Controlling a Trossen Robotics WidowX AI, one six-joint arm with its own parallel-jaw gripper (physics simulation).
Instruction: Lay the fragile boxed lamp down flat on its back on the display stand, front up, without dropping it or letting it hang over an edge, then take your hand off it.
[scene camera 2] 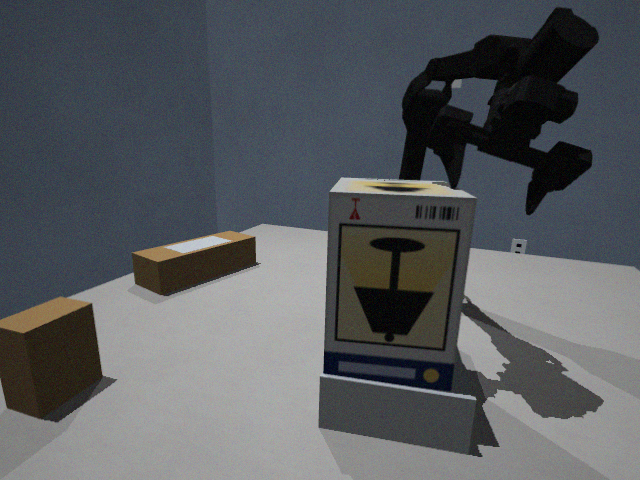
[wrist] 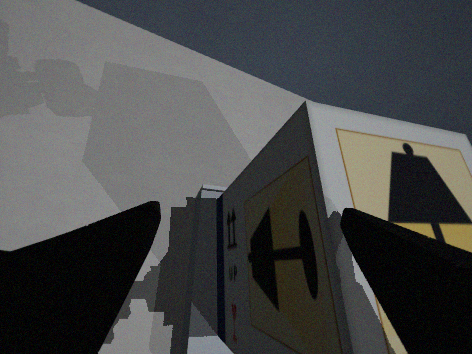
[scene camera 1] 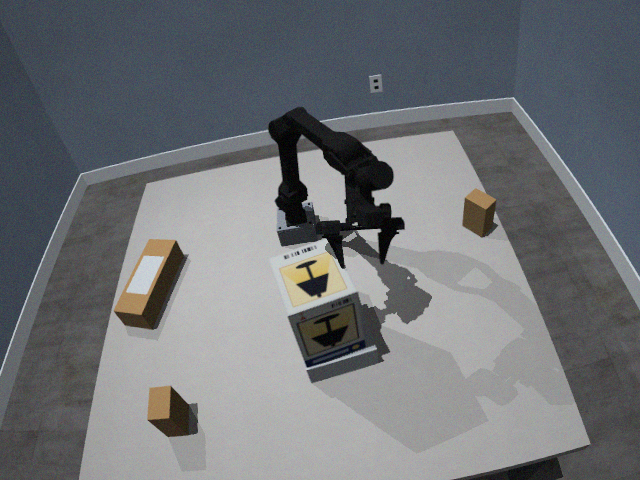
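Seen in the pictures: gripper, fingertip midpoint: [scene camera 2: 491, 200] [wrist: 251, 213] [scene camera 1: 362, 266]; arm's base, origin of the base link: [scene camera 1: 296, 218].
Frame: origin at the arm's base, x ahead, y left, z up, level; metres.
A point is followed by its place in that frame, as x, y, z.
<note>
The boxed lamp [scene camera 1: 324, 304] @[0.515, 0.039, 0.224] [scene camera 2: 395, 289] @[0.515, 0.038, 0.121] [wrist: 285, 250] @[0.421, 0.098, 0.184] is a white carton with yellow lamp pictures, standing upright on the grey display stand [scene camera 1: 343, 365] @[0.530, 0.048, -0.024] [scene camera 2: 395, 415] @[0.529, 0.051, -0.032] [wrist: 206, 280] @[0.394, 0.108, -0.002]. Its blue band is at the bottom. The lamp picture on its tall face appears upside down in scene camera 2, and a picture also shows on its upper face. My gripper [scene camera 1: 362, 264] @[0.431, 0.136, 0.217] [scene camera 2: 491, 200] @[0.431, 0.136, 0.217] [wrist: 251, 213] @[0.431, 0.136, 0.217] is open and empty, by the box's upper far right corner in scene camera 1. One finger overlaps the box's top edge in view; whether it touches cannot be told. The box hides most of the stand.
A long brown box with a white label [scene camera 1: 145, 274] @[0.111, -0.501, 0.012] [scene camera 2: 199, 243] @[0.106, -0.504, 0.012] lies on the table [scene camera 1: 232, 335] @[0.342, -0.240, -0.068] at the left. A small brown box [scene camera 1: 168, 410] @[0.611, -0.380, 0.052] [scene camera 2: 51, 356] @[0.606, -0.377, 0.006] stands at the front left. Another brown box [scene camera 1: 478, 212] @[0.169, 0.540, 0.025] stands near the table's right edge.
</note>
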